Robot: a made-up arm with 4 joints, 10 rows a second.
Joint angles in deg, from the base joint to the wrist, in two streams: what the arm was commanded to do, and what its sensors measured. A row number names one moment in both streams.
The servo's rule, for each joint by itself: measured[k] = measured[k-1] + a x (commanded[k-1-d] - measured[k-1]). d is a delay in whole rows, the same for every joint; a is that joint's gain. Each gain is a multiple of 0.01, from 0.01 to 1. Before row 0 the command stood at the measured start. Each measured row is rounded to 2 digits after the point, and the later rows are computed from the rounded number. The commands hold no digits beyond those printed.
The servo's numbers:
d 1
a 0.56 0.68 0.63 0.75
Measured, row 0: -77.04, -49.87, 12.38, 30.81
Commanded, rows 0 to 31: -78.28, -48.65, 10.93, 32.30; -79.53, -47.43, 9.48, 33.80; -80.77, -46.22, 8.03, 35.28; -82.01, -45.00, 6.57, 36.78; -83.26, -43.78, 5.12, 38.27; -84.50, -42.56, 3.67, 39.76; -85.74, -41.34, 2.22, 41.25; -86.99, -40.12, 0.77, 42.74; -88.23, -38.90, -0.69, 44.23; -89.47, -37.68, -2.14, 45.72; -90.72, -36.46, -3.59, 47.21; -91.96, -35.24, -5.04, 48.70; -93.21, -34.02, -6.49, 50.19; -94.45, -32.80, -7.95, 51.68; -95.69, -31.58, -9.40, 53.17; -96.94, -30.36, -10.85, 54.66; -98.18, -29.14, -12.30, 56.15; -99.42, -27.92, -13.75, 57.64; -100.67, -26.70, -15.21, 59.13; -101.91, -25.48, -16.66, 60.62; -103.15, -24.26, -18.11, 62.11; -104.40, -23.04, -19.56, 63.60; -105.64, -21.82, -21.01, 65.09; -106.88, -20.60, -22.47, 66.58; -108.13, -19.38, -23.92, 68.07; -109.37, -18.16, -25.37, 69.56; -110.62, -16.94, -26.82, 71.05; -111.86, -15.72, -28.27, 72.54; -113.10, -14.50, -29.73, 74.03; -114.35, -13.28, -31.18, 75.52; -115.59, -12.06, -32.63, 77.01; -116.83, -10.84, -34.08, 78.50
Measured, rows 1 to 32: -77.04, -49.87, 12.38, 30.81; -77.73, -49.04, 11.47, 31.93; -78.74, -47.95, 10.22, 33.33; -79.88, -46.77, 8.84, 34.79; -81.07, -45.57, 7.41, 36.28; -82.30, -44.35, 5.97, 37.77; -83.53, -43.13, 4.52, 39.26; -84.77, -41.91, 3.07, 40.75; -86.01, -40.69, 1.62, 42.24; -87.25, -39.47, 0.16, 43.73; -88.49, -38.25, -1.29, 45.22; -89.74, -37.03, -2.74, 46.71; -90.98, -35.81, -4.19, 48.20; -92.23, -34.59, -5.64, 49.69; -93.47, -33.37, -7.10, 51.18; -94.71, -32.15, -8.55, 52.67; -95.96, -30.93, -10.00, 54.16; -97.20, -29.71, -11.45, 55.65; -98.44, -28.49, -12.90, 57.14; -99.69, -27.27, -14.36, 58.63; -100.93, -26.05, -15.81, 60.12; -102.17, -24.83, -17.26, 61.61; -103.42, -23.61, -18.71, 63.10; -104.66, -22.39, -20.16, 64.59; -105.90, -21.17, -21.62, 66.08; -107.15, -19.95, -23.07, 67.57; -108.39, -18.73, -24.52, 69.06; -109.64, -17.51, -25.97, 70.55; -110.88, -16.29, -27.42, 72.04; -112.12, -15.07, -28.88, 73.53; -113.37, -13.85, -30.33, 75.02; -114.61, -12.63, -31.78, 76.51
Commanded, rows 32 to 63: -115.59, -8.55, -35.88, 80.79; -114.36, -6.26, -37.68, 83.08; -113.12, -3.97, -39.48, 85.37; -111.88, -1.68, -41.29, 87.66; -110.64, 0.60, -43.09, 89.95; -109.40, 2.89, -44.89, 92.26; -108.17, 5.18, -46.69, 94.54; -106.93, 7.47, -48.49, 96.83; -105.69, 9.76, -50.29, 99.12; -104.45, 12.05, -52.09, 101.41; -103.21, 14.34, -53.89, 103.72; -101.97, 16.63, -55.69, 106.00; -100.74, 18.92, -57.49, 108.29; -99.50, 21.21, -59.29, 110.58; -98.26, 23.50, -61.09, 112.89; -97.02, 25.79, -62.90, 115.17; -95.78, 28.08, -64.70, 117.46; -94.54, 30.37, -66.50, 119.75; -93.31, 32.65, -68.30, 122.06; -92.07, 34.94, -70.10, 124.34; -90.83, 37.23, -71.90, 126.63; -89.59, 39.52, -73.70, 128.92; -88.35, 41.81, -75.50, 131.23; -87.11, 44.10, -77.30, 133.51; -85.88, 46.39, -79.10, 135.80; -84.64, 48.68, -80.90, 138.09; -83.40, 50.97, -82.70, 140.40; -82.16, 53.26, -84.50, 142.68; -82.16, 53.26, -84.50, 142.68; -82.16, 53.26, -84.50, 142.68; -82.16, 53.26, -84.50, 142.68; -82.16, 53.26, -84.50, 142.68
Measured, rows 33 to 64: -115.85, -11.41, -33.23, 78.00; -115.70, -9.47, -34.90, 80.09; -114.95, -7.29, -36.65, 82.33; -113.93, -5.03, -38.43, 84.61; -112.78, -2.75, -40.23, 86.90; -111.58, -0.47, -42.03, 89.19; -110.36, 1.81, -43.83, 91.49; -109.13, 4.10, -45.63, 93.78; -107.90, 6.39, -47.43, 96.07; -106.66, 8.68, -49.23, 98.36; -105.42, 10.97, -51.03, 100.65; -104.18, 13.26, -52.83, 102.95; -102.94, 15.55, -54.63, 105.24; -101.71, 17.84, -56.43, 107.53; -100.47, 20.13, -58.23, 109.82; -99.23, 22.42, -60.03, 112.12; -97.99, 24.71, -61.84, 114.41; -96.75, 27.00, -63.64, 116.70; -95.51, 29.29, -65.44, 118.99; -94.28, 31.57, -67.24, 121.29; -93.04, 33.86, -69.04, 123.58; -91.80, 36.15, -70.84, 125.87; -90.56, 38.44, -72.64, 128.16; -89.32, 40.73, -74.44, 130.46; -88.08, 43.02, -76.24, 132.75; -86.85, 45.31, -78.04, 135.04; -85.61, 47.60, -79.84, 137.33; -84.37, 49.89, -81.64, 139.63; -83.13, 52.18, -83.44, 141.92; -82.59, 52.91, -84.11, 142.49; -82.35, 53.15, -84.36, 142.63; -82.24, 53.22, -84.45, 142.67
